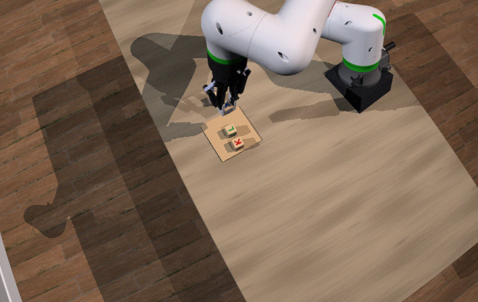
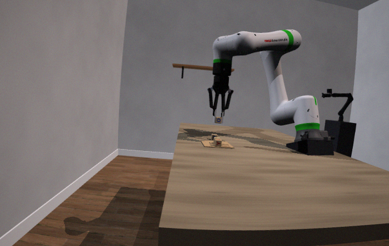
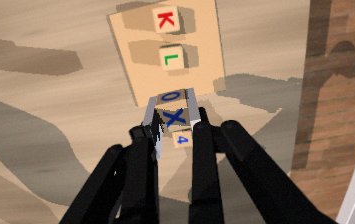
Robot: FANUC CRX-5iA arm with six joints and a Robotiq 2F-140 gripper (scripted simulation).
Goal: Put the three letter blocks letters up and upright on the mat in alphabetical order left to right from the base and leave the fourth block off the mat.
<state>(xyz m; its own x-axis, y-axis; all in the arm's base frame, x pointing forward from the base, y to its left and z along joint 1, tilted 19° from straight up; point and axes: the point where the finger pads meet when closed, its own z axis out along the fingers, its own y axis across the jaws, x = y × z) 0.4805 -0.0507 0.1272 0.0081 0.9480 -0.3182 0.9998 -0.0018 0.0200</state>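
My gripper is now 3 cm to the right of the L block and 12 cm above it. Round my hand: red K block: 1 cm ahead, 8 cm to the left, 12 cm below; tan mat: 3 cm to the left, 14 cm below; X block: 2 cm below.
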